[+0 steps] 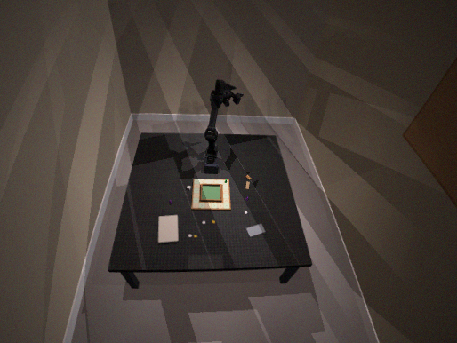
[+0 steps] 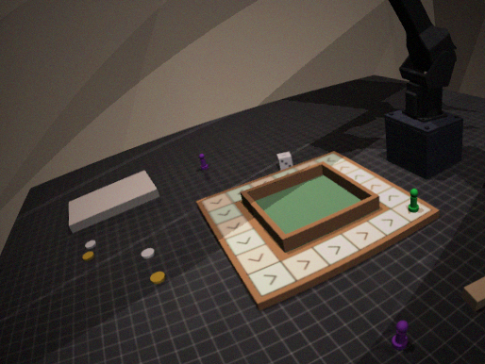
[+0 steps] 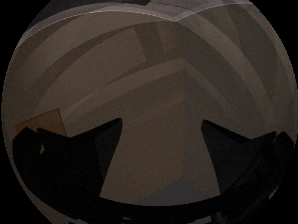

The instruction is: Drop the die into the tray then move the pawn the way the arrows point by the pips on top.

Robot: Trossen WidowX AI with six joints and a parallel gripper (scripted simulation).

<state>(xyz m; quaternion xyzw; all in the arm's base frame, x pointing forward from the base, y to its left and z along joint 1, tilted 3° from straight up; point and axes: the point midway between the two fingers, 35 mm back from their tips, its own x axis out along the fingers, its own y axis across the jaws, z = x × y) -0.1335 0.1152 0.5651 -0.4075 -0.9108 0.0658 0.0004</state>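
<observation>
The die is 42 cm ahead of my gripper tip, 30 cm to the right of it and 63 cm below it. Round my gripper tip: green pawn: 32 cm ahead, 2 cm to the right, 61 cm below; tan block: 33 cm ahead, 15 cm to the left, 63 cm below; green-floored tray: 44 cm ahead, 12 cm to the right, 63 cm below.
</observation>
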